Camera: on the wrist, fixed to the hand. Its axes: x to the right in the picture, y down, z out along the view.
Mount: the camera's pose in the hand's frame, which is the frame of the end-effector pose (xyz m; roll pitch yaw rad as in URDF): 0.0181 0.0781 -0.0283 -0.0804 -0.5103 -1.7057
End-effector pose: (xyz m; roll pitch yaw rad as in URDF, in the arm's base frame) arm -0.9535 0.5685 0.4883 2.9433 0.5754 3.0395
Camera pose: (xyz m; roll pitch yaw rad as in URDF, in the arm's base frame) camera -0.9847 0.6431 0.5146 -2.5271 0.5016 -1.1317
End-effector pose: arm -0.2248 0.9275 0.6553 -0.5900 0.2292 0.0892
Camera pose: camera -0.2268 0.9767 0.5860 -0.4215 -1.0982 -1.2888
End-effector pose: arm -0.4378 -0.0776 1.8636 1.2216 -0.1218 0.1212
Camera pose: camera -0.4341 -0.0234 1.9290 -0.0871 0.7140 -1.5000
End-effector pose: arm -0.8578 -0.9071 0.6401 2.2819 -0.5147 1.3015
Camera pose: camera -0.8353 -0.9366 0.7166 1.8371 1.1325 1.7771
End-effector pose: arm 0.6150 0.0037 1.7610 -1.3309 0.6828 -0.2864
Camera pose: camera 0.5760 0.0059 1.6855 -2.0892 -0.9539 0.1973
